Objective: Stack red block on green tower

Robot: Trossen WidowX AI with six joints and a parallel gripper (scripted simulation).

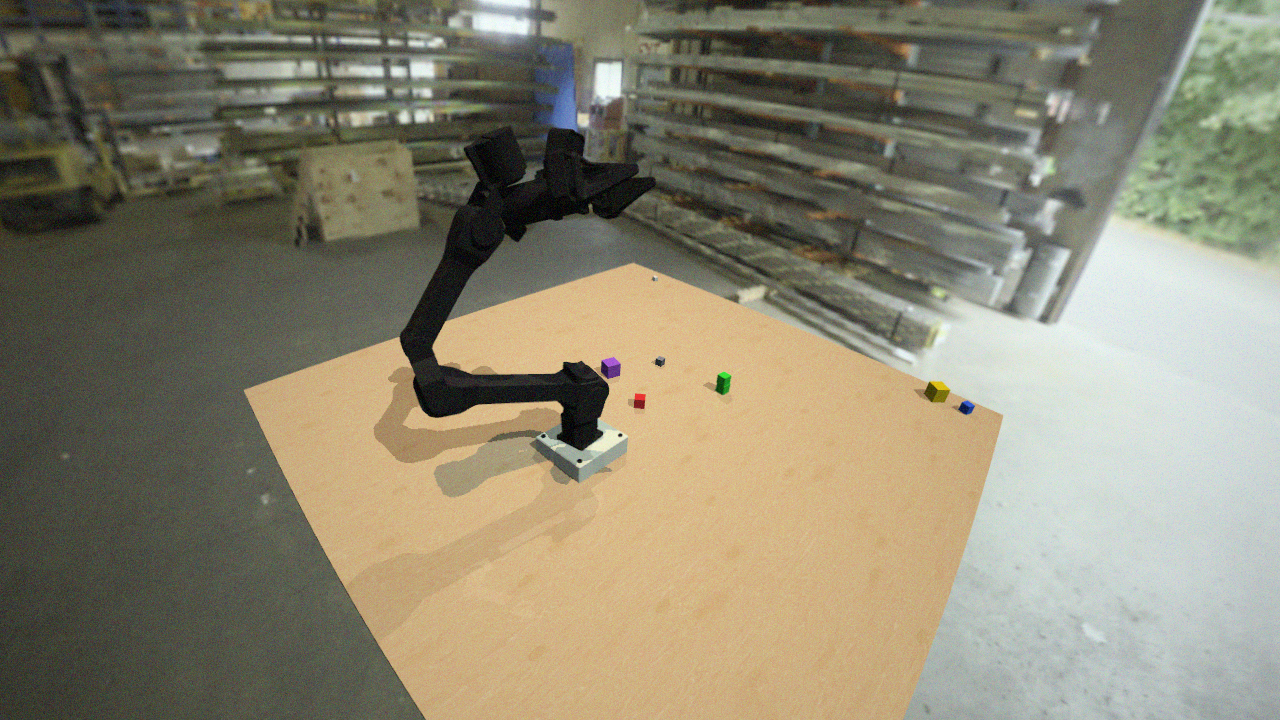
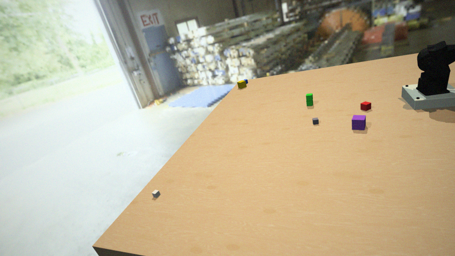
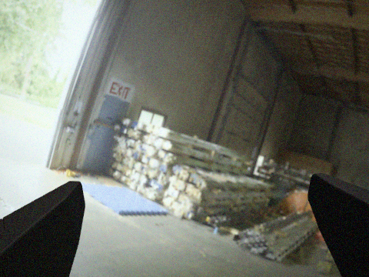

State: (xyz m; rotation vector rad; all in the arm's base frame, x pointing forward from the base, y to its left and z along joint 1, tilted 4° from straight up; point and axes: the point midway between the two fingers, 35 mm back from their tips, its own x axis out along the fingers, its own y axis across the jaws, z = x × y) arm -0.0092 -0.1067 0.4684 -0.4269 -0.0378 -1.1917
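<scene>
My gripper tip is 51 cm above the red block, 19 cm short of it and 10 cm to the right of it. From my gripper tip the other things lie so: purple block: 50 cm below, 25 cm ahead, 23 cm to the left; then yellow block: 72 cm ahead, 50 cm below, 46 cm to the right; then small grey block: 51 cm below, 37 cm ahead, 16 cm to the left.
</scene>
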